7 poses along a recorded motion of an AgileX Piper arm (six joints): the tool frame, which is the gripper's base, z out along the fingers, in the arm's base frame.
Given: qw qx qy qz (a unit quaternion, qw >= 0); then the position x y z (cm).
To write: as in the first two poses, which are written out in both.
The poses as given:
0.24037, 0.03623, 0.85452, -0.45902, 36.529, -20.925, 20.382
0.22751, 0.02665, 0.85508, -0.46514, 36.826, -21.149, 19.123
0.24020, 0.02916, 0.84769, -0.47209, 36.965, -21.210, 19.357
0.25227, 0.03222, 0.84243, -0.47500, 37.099, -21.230, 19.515
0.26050, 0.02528, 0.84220, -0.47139, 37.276, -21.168, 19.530
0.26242, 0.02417, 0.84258, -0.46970, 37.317, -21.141, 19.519
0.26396, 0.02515, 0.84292, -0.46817, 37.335, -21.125, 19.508
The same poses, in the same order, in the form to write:
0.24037, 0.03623, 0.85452, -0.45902, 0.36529, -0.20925, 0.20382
0.22751, 0.02665, 0.85508, -0.46514, 0.36826, -0.21149, 0.19123
0.24020, 0.02916, 0.84769, -0.47209, 0.36965, -0.21210, 0.19357
0.25227, 0.03222, 0.84243, -0.47500, 0.37099, -0.21230, 0.19515
0.26050, 0.02528, 0.84220, -0.47139, 0.37276, -0.21168, 0.19530
0.26242, 0.02417, 0.84258, -0.46970, 0.37317, -0.21141, 0.19519
0.26396, 0.02515, 0.84292, -0.46817, 0.37335, -0.21125, 0.19508

